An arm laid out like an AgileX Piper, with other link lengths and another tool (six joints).
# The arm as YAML. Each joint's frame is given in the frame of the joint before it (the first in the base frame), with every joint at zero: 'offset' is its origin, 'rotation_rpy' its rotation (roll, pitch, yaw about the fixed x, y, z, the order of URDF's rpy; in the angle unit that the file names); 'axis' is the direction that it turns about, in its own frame. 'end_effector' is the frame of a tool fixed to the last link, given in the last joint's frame.
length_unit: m
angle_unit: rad
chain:
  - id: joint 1
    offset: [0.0, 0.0, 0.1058]
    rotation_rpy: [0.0, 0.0, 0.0]
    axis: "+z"
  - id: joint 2
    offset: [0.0, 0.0, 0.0]
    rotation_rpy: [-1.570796, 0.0, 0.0]
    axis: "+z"
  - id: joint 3
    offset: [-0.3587, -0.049, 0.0]
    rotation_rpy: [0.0, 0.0, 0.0]
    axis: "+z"
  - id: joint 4
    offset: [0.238, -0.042, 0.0]
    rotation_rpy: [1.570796, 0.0, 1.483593]
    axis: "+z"
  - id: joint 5
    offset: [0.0, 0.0, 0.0]
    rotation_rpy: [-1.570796, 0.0, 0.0]
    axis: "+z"
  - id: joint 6
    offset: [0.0, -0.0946, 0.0]
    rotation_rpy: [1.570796, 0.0, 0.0]
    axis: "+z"
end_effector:
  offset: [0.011, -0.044, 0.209]
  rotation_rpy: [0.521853, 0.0, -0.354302]
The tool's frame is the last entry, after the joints.
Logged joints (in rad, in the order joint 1, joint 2, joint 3, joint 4, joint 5, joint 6), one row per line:
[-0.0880, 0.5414, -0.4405, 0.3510, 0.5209, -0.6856]
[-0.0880, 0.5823, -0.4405, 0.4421, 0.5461, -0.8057]
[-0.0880, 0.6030, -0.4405, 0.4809, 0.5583, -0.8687]
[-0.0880, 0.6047, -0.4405, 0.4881, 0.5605, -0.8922]
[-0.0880, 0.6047, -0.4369, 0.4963, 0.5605, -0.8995]
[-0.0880, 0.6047, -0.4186, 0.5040, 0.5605, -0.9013]
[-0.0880, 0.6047, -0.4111, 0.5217, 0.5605, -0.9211]
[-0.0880, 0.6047, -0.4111, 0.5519, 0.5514, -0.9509]
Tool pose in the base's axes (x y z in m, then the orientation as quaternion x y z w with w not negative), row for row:
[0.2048, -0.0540, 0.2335, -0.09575, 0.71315, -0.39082, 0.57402]
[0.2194, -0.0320, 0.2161, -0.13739, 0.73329, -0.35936, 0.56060]
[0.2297, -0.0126, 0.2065, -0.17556, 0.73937, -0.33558, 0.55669]
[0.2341, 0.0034, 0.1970, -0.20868, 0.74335, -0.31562, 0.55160]
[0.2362, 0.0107, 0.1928, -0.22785, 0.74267, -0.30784, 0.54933]
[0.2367, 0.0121, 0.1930, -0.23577, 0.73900, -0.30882, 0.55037]
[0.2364, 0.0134, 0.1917, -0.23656, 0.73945, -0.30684, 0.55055]
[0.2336, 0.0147, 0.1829, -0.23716, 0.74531, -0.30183, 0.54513]
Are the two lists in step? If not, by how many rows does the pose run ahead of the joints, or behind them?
The pose runs 2 rows behind the joints: the pose in row i belongs to the joints in row i - 2.
